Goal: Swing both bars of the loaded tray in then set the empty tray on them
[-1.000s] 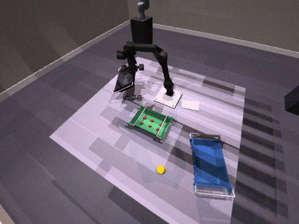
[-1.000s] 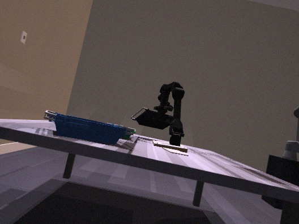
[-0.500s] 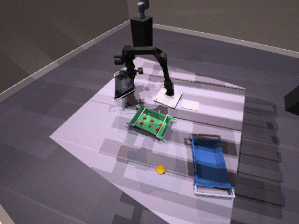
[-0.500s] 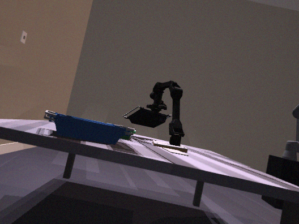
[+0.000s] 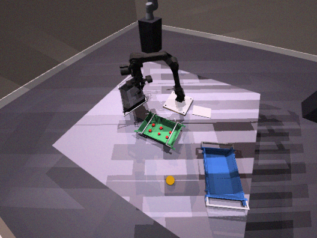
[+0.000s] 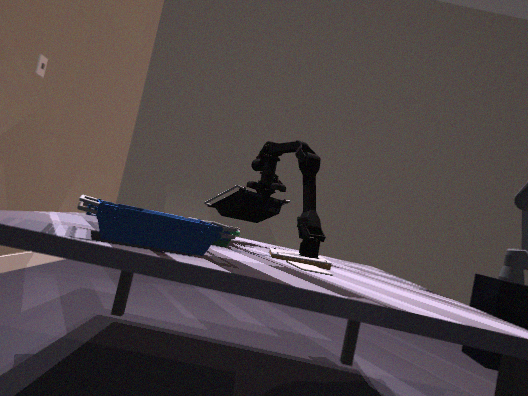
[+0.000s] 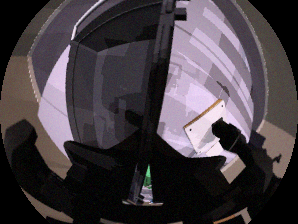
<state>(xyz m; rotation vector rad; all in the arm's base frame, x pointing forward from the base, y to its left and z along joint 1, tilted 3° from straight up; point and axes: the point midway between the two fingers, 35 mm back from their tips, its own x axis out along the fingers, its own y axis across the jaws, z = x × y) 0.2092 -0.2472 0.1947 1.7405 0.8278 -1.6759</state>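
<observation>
My gripper tip is 60 mm short of the black tray, 50 mm to the left of it and 10 mm above it. Round my gripper tip: yellow disc: 410 mm ahead, 500 mm to the left, 170 mm below; then card: 200 mm behind, 460 mm to the left, 170 mm below.
</observation>
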